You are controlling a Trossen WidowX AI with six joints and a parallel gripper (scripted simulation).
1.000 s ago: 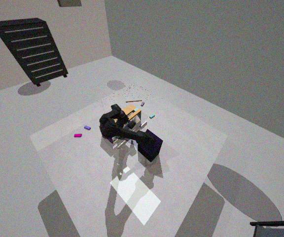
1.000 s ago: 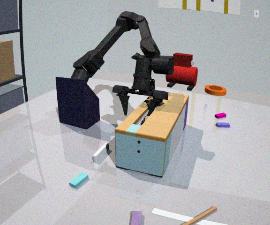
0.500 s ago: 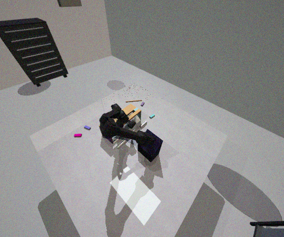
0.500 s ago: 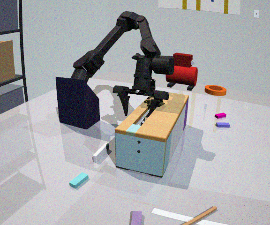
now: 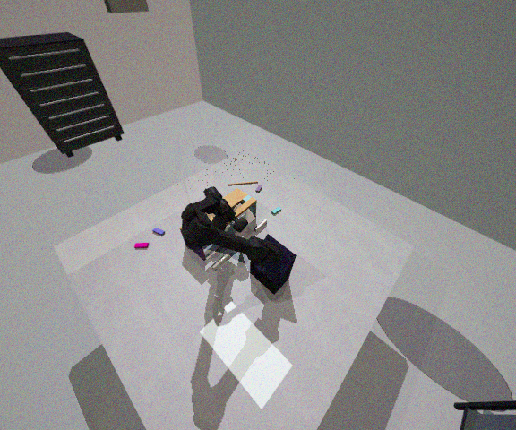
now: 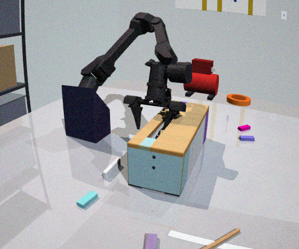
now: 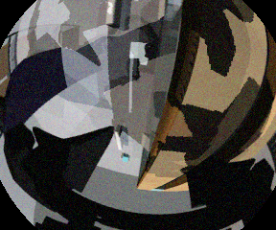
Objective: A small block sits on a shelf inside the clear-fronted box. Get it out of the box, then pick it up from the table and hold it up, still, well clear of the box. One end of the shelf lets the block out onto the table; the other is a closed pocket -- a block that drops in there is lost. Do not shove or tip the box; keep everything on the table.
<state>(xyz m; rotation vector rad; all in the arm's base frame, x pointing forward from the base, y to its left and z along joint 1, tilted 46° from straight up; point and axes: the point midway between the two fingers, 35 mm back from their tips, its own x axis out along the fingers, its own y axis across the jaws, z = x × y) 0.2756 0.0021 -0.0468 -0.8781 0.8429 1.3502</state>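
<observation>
Right now my gripper tip is 40 mm short of the box, 20 mm to the right of it and 20 mm above it. From my gripper tip the other things lie so: purple brick (310 mm ahead, 260 mm to the left, 80 mm below); tan block (50 mm ahead, 20 mm to the right); cyan block (60 mm behind, 290 mm to the right, 80 mm below).
</observation>
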